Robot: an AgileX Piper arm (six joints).
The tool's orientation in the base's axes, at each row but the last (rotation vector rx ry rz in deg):
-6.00 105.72 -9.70
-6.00 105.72 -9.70
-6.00 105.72 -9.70
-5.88 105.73 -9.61
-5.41 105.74 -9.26
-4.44 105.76 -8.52
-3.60 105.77 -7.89
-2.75 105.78 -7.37
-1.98 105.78 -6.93
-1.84 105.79 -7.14
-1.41 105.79 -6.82
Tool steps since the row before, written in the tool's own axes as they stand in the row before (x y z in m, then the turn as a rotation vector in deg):
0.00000 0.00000 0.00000 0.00 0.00 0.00
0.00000 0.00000 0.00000 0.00 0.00 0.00
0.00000 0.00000 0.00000 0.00 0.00 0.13
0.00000 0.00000 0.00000 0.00 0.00 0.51
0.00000 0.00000 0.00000 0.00 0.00 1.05
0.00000 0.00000 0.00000 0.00 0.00 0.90
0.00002 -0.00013 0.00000 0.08 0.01 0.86
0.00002 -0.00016 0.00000 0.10 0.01 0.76
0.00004 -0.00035 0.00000 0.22 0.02 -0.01
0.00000 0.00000 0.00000 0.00 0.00 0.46
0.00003 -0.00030 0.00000 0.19 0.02 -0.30
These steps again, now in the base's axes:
0.00000 0.00000 0.00000 0.00 0.00 0.00
0.00000 0.00000 0.00000 0.00 0.00 0.00
0.00000 0.00000 0.00000 0.12 -0.01 -0.04
0.00000 0.00000 0.00000 0.49 -0.03 -0.14
0.00000 0.00000 0.00000 1.01 -0.07 -0.28
0.00000 0.00000 0.00000 0.86 -0.06 -0.24
-0.00001 -0.00013 0.00000 0.80 -0.05 -0.31
-0.00001 -0.00016 0.00000 0.70 -0.05 -0.30
-0.00002 -0.00035 0.00000 -0.07 0.00 -0.21
0.00000 0.00000 0.00000 0.44 -0.03 -0.12
-0.00002 -0.00030 0.00000 -0.34 0.03 -0.10

